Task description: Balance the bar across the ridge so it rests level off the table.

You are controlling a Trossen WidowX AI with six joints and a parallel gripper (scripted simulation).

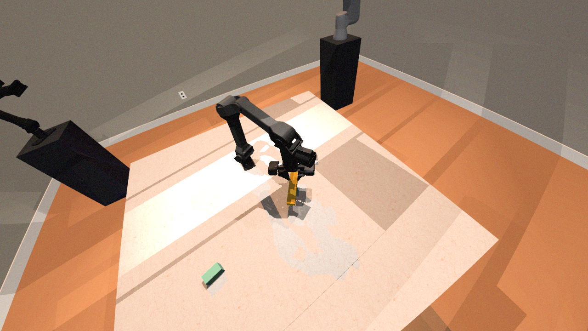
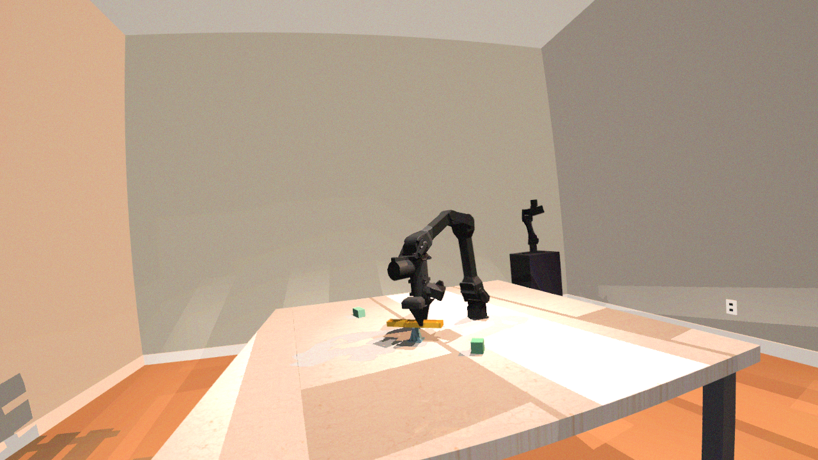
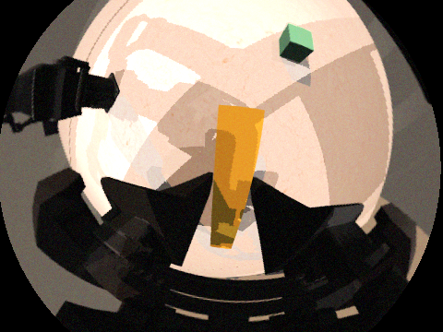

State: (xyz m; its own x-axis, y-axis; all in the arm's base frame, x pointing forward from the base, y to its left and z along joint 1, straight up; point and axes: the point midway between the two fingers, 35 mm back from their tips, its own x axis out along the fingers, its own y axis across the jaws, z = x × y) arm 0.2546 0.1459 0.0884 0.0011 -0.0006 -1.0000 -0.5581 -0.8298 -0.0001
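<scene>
My gripper tip is 20 mm short of the yellow bar and 20 mm to the left of it. Round my gripper tip: green block: 180 mm ahead, 430 mm to the right, 40 mm below.
</scene>
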